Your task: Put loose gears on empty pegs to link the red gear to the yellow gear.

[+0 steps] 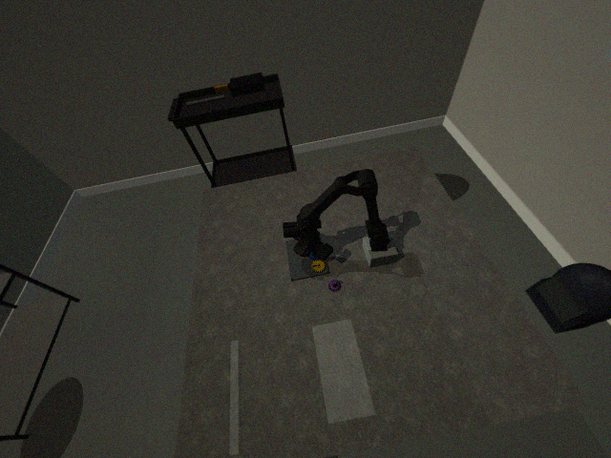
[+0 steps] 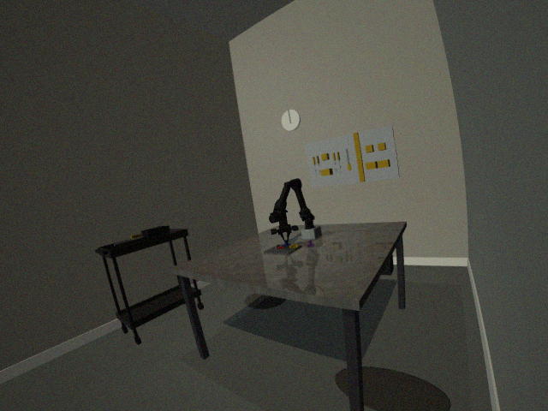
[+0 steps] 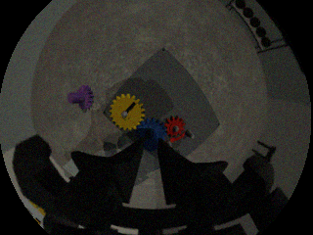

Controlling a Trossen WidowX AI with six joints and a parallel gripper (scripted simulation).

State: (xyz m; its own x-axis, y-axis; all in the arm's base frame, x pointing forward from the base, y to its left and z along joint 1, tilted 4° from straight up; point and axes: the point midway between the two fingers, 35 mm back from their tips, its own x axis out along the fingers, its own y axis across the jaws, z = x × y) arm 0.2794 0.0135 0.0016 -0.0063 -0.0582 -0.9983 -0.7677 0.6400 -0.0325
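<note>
Now: gripper tip 4 cm short of the red gear, 3 cm above it and 2 cm to the left of it. Also, from my gripper tip: purple gear (14 cm to the left, 9 cm behind, 3 cm below); blue gear (1 cm below); yellow gear (5 cm to the left, 3 cm below, 2 cm behind).
</note>
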